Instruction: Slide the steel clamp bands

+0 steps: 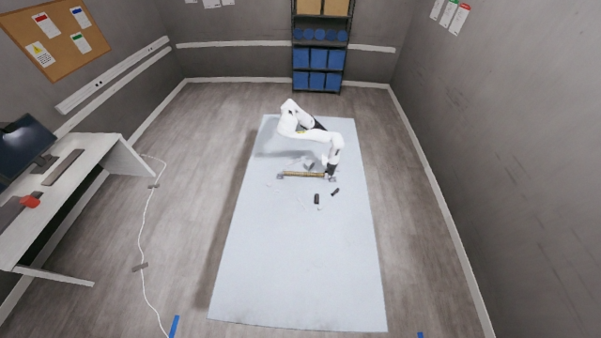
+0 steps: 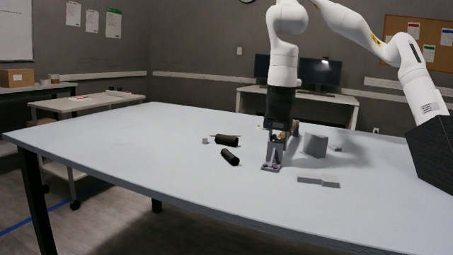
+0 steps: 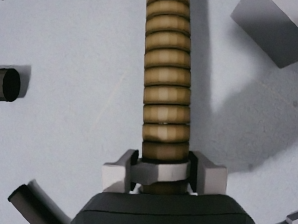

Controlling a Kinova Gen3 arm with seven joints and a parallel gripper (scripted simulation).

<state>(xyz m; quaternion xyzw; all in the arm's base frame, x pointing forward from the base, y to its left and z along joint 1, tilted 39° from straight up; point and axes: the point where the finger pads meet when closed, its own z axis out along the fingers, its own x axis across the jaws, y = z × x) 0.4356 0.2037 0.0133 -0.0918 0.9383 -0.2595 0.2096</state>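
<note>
Right now the grey block is 130 mm to the right of my hand, 90 mm behind it and 20 mm below it.
</note>
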